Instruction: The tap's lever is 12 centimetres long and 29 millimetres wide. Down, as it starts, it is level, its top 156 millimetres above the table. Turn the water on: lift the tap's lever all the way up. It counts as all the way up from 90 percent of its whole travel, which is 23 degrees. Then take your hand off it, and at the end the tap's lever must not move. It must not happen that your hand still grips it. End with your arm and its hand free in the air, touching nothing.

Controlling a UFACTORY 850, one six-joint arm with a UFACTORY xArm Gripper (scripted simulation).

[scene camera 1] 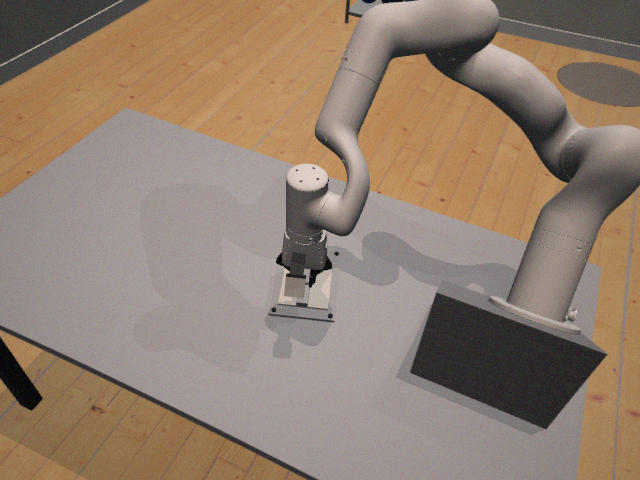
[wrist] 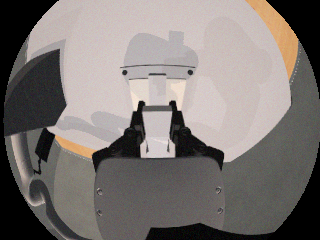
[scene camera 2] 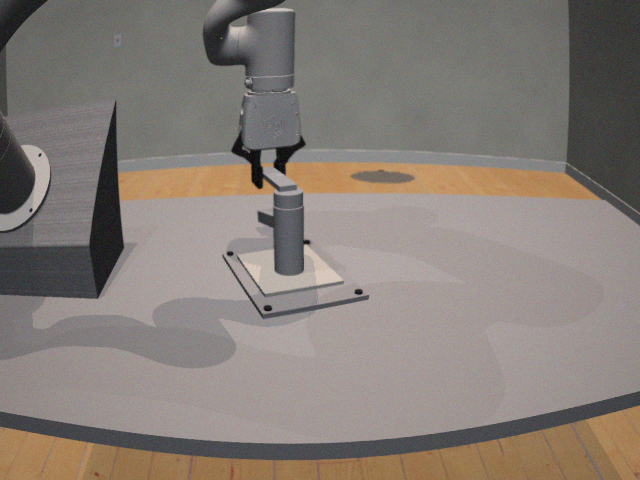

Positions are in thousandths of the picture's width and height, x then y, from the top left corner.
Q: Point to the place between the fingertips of my gripper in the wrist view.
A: At 492, 452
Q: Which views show my gripper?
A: Scene camera 1, the wrist view and scene camera 2: all of them.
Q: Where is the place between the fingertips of my gripper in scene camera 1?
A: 474, 589
